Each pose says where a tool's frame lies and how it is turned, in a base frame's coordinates. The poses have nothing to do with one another.
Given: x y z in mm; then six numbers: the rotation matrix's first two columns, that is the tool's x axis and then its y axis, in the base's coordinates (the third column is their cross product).
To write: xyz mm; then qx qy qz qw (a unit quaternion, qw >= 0). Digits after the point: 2 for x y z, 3 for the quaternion.
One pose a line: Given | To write
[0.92, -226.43, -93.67, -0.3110, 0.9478, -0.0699, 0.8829, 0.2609, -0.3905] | [0.92, -226.43, -93.67, -0.580, -0.789, 0.182, 0.089]
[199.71, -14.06, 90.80, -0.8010, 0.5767, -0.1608, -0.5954, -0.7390, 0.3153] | [199.71, -14.06, 90.80, -0.026, 0.178, 0.932, 0.314]
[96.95, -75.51, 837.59, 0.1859, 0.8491, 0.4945, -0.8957, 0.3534, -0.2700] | [96.95, -75.51, 837.59, 0.040, -0.292, 0.567, 0.769]
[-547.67, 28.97, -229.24, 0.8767, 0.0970, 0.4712, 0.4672, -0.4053, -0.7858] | [-547.67, 28.97, -229.24, -0.819, -0.172, -0.179, 0.517]
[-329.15, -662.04, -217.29, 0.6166, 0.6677, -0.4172, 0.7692, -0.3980, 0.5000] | [-329.15, -662.04, -217.29, 0.833, 0.431, -0.075, 0.339]
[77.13, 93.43, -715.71, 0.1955, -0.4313, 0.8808, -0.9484, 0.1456, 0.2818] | [77.13, 93.43, -715.71, 0.598, -0.577, 0.264, 0.490]
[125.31, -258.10, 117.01, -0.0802, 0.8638, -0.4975, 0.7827, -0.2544, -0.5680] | [125.31, -258.10, 117.01, -0.676, -0.609, 0.412, 0.049]
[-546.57, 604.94, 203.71, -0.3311, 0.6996, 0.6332, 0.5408, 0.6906, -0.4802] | [-546.57, 604.94, 203.71, -0.383, -0.811, 0.092, 0.434]
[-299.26, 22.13, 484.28, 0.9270, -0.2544, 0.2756, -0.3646, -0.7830, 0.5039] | [-299.26, 22.13, 484.28, 0.939, -0.165, 0.097, 0.285]
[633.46, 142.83, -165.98, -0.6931, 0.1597, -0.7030, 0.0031, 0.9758, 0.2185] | [633.46, 142.83, -165.98, 0.045, 0.915, 0.101, 0.389]
